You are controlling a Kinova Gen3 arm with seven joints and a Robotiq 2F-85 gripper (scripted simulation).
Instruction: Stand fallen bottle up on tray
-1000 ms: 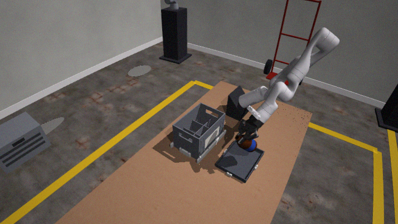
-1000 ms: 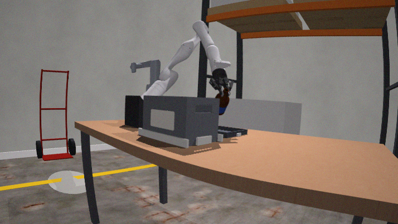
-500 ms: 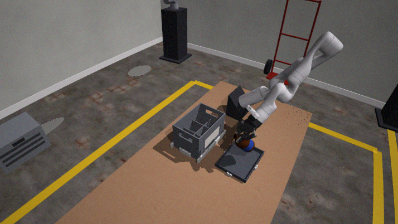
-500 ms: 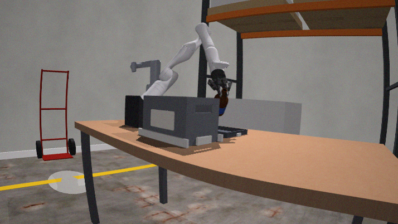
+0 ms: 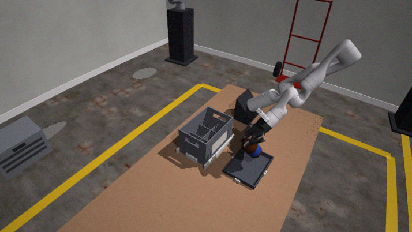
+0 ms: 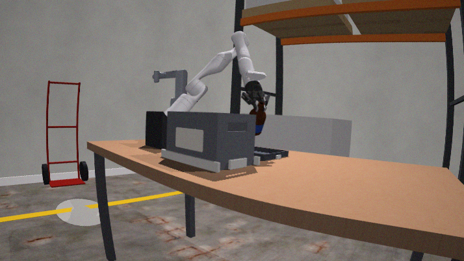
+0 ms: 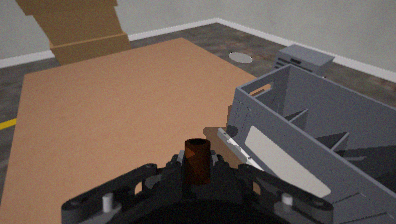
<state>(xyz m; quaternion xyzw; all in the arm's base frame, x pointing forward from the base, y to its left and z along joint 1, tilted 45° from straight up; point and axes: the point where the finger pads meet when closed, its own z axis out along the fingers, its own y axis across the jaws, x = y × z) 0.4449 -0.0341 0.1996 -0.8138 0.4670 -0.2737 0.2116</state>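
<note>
The brown bottle lies 4 cm below my hand, 2 cm to the left of it and 2 cm behind it. Also, from my hand: grey crate 25 cm to the right, 12 cm below, 6 cm behind; then dark tray 20 cm below, 4 cm to the left, 4 cm behind.
</note>
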